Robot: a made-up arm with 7 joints. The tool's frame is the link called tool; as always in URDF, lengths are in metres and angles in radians.
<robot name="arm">
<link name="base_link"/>
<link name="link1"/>
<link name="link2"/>
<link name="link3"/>
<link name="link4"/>
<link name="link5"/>
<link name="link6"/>
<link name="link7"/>
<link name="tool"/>
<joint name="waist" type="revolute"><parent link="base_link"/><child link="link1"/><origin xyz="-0.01 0.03 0.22"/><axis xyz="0.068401 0.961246 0.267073"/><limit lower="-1.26" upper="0.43" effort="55" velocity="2.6"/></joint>
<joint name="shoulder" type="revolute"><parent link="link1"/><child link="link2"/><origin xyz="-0.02 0.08 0"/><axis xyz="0.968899 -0.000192 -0.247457"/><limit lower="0.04" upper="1.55" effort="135" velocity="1.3"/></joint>
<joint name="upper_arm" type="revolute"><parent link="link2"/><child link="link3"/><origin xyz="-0.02 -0.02 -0.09"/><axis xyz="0.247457 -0.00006 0.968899"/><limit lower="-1.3" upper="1.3" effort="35" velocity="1.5"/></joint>
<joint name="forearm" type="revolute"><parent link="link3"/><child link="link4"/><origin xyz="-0.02 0 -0.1"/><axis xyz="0.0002 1 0.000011"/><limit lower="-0.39" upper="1.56" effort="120" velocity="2.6"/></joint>
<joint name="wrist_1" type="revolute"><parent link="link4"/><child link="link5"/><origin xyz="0.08 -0.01 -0.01"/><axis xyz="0.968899 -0.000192 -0.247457"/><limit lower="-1.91" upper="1.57" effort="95" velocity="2.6"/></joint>
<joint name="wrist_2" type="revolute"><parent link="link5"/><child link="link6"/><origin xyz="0.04 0.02 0.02"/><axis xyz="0.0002 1 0.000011"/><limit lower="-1.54" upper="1.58" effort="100" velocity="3"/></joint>
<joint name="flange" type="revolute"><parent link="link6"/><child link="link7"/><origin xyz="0.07 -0.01 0.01"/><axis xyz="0.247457 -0.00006 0.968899"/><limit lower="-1.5" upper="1.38" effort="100" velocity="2.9"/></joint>
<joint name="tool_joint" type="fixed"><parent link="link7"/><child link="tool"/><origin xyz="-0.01 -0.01 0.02"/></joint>
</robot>
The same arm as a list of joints. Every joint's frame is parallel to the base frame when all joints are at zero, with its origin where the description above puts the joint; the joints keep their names.
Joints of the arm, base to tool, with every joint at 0 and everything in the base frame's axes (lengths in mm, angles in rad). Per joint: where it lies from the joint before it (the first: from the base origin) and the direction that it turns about. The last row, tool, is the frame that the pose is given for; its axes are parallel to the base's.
waist: axis 0.068403 0.961235 0.26711 offset -10.0 30.0 220.0
shoulder: axis 0.968889 -0.0002 -0.247497 offset -20.0 80.0 0.0
upper_arm: axis 0.247497 -0.0001 0.968889 offset -20.0 -20.0 -90.0
forearm: axis 0.0002 1 0 offset -20.0 0.0 -100.0
wrist_1: axis 0.968889 -0.0002 -0.247497 offset 80.0 -10.0 -10.0
wrist_2: axis 0.0002 1 0 offset 40.0 20.0 20.0
flange: axis 0.247497 -0.0001 0.968889 offset 70.0 -10.0 10.0
tool: offset -10.0 -10.0 20.0
Joint limits (rad, base to tool): -1.2600..0.4300 0.0400..1.5500 -1.3000..1.3000 -0.3900..1.5600 -1.9100..1.5700 -1.5400..1.5800 -1.5000..1.3800

